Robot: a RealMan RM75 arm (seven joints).
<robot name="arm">
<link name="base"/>
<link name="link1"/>
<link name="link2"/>
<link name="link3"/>
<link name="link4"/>
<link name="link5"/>
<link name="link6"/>
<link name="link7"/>
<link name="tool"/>
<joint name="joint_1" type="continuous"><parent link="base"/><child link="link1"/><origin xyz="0 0 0.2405" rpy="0 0 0"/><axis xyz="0 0 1"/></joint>
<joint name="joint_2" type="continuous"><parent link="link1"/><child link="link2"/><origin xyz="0 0 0" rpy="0 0 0"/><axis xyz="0 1 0"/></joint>
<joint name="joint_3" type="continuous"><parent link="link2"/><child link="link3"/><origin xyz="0 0 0.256" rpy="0 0 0"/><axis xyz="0 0 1"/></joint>
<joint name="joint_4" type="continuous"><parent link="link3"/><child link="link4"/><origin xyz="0 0 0" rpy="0 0 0"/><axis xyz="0 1 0"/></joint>
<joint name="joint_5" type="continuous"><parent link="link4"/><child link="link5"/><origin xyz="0 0 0.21" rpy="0 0 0"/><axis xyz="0 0 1"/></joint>
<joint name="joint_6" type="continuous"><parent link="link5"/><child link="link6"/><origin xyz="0 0 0" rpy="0 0 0"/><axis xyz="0 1 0"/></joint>
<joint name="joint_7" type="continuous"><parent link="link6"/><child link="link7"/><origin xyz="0 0 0.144" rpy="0 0 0"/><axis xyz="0 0 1"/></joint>
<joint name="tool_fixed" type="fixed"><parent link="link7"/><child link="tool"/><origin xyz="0 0 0" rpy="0 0 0"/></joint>
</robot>
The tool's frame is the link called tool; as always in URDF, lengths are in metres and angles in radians. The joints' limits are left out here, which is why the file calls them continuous.
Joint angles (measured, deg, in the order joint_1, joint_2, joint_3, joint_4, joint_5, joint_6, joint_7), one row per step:
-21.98 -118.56 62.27 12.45 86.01 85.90 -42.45
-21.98 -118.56 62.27 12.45 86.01 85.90 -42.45
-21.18 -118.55 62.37 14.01 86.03 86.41 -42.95
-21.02 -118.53 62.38 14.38 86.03 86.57 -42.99
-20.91 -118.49 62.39 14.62 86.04 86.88 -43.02
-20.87 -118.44 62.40 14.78 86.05 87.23 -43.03
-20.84 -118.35 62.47 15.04 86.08 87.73 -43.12
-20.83 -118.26 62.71 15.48 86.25 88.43 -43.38
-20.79 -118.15 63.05 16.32 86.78 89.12 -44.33
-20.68 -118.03 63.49 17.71 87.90 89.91 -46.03
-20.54 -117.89 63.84 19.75 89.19 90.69 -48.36
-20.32 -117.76 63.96 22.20 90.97 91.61 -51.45
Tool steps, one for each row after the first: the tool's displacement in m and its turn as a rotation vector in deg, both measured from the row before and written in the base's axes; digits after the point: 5 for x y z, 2 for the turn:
0.00000 0.00000 0.00000 0.00 0.00 0.00
-0.00040 -0.00027 0.00339 0.39 -0.10 -0.37
0.00003 0.00009 0.00098 0.14 -0.01 -0.19
0.00027 -0.00022 0.00095 0.03 -0.14 -0.24
0.00049 -0.00013 0.00089 -0.01 -0.17 -0.28
0.00077 -0.00007 0.00132 -0.09 -0.22 -0.43
0.00144 -0.00034 0.00131 -0.39 -0.26 -0.71
0.00149 -0.00024 0.00151 -0.92 -0.12 -0.63
0.00162 -0.00057 0.00169 -1.61 0.12 -0.70
0.00205 0.00088 0.00298 -1.68 0.29 -0.66
0.00193 0.00073 0.00361 -2.12 0.44 -0.36

